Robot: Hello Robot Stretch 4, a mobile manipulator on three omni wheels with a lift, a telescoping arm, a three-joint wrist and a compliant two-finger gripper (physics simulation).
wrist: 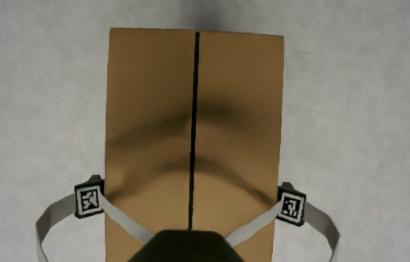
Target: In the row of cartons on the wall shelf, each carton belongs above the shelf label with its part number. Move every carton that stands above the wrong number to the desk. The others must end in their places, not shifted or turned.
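Places are measured from the robot's base along level axes (x ahead, y left, z up), in centimetres.
Pixels of known places: hand at its tool point: (191, 188).
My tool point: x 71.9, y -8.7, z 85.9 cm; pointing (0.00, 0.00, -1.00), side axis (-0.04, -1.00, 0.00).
Behind a point stands the place of what it marks.
A brown carton (150, 90) @[z 91.3, x 79.9, y -6.0 cm] with a black line running down the middle of its visible face fills the centre of the wrist view. My gripper (191, 202) @[z 85.9, x 71.9, y -8.7 cm] is shut on this carton, with one fingertip pressed against its left side and the other against its right side. The carton looks nearly upright in the view, with a very slight tilt. Its lower end is hidden behind the dark gripper body. No part number, shelf label or other carton shows in this view.
A pale grey, mottled surface (345, 100) @[z 69.3, x 81.4, y -33.1 cm] lies behind the carton on both sides and above it. A soft dark shadow falls on it just above the carton's top edge. I cannot tell from this view which surface it is.
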